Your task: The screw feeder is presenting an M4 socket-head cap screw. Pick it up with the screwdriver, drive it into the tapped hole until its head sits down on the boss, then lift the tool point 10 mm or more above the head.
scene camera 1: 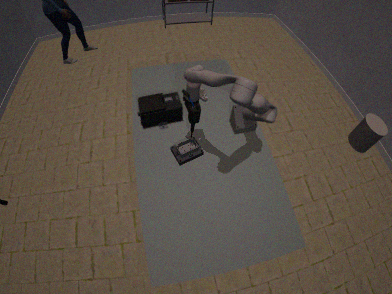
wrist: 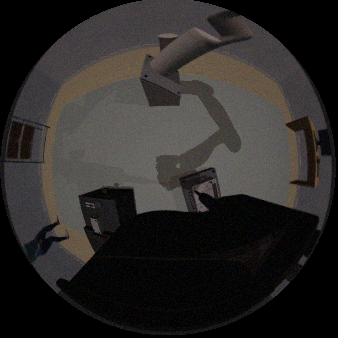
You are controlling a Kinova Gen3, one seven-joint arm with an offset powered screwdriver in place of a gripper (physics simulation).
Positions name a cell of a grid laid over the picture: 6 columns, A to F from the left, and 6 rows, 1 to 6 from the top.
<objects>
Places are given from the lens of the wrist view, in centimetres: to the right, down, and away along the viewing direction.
black screw feeder (wrist: B4): -16, 13, 23
</objects>
